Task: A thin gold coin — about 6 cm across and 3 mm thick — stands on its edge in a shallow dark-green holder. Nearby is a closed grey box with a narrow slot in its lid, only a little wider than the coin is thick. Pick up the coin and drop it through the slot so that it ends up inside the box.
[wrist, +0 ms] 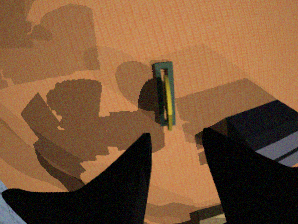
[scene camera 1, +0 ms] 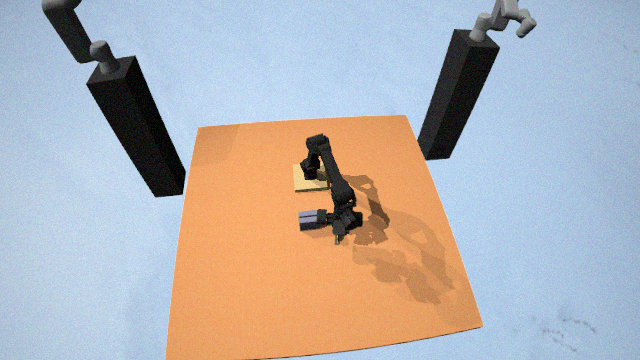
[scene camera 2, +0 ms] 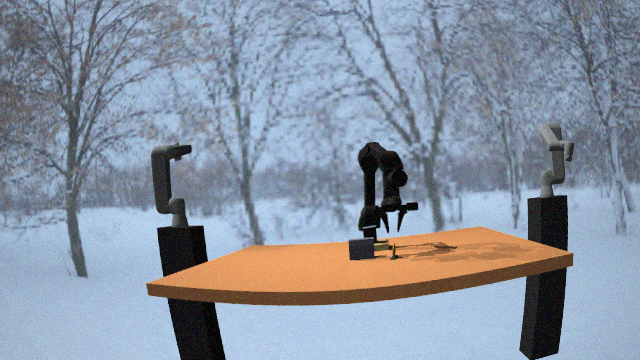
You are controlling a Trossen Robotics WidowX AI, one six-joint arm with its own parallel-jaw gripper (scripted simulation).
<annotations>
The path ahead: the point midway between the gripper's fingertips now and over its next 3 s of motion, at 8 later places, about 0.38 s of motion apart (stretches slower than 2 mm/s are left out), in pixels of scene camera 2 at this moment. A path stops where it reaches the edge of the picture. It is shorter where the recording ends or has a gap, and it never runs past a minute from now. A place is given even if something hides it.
My gripper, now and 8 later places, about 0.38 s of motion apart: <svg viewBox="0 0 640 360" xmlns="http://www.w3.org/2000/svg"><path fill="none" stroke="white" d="M393 232L393 237L393 240L393 246L394 251L394 254L393 254L394 250L394 242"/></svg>
</annotations>
